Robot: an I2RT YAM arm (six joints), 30 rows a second.
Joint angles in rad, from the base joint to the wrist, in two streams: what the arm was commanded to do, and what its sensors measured. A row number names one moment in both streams.
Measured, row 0: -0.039, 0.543, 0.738, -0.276, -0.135, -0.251
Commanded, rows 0 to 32: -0.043, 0.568, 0.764, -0.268, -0.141, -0.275; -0.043, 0.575, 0.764, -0.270, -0.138, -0.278; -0.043, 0.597, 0.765, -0.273, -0.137, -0.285; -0.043, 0.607, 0.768, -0.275, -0.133, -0.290; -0.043, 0.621, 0.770, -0.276, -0.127, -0.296; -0.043, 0.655, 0.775, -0.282, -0.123, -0.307; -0.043, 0.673, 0.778, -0.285, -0.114, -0.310; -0.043, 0.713, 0.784, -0.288, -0.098, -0.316; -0.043, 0.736, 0.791, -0.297, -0.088, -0.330; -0.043, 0.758, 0.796, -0.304, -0.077, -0.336; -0.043, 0.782, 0.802, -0.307, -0.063, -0.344; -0.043, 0.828, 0.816, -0.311, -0.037, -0.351; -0.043, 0.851, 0.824, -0.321, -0.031, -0.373; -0.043, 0.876, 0.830, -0.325, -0.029, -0.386; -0.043, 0.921, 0.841, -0.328, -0.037, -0.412; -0.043, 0.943, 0.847, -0.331, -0.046, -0.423; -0.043, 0.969, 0.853, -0.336, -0.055, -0.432; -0.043, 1.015, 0.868, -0.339, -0.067, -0.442; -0.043, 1.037, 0.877, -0.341, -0.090, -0.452; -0.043, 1.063, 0.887, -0.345, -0.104, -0.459; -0.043, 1.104, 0.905, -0.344, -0.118, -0.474; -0.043, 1.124, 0.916, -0.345, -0.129, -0.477; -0.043, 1.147, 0.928, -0.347, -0.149, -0.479; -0.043, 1.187, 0.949, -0.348, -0.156, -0.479; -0.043, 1.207, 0.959, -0.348, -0.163, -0.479; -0.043, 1.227, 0.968, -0.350, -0.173, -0.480; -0.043, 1.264, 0.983, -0.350, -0.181, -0.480; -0.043, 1.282, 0.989, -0.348, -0.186, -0.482; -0.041, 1.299, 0.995, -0.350, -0.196, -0.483; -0.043, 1.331, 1.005, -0.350, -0.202, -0.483; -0.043, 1.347, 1.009, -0.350, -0.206, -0.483; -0.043, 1.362, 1.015, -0.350, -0.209, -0.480; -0.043, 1.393, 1.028, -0.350, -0.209, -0.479
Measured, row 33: -0.039, 1.348, 0.979, -0.348, -0.167, -0.463
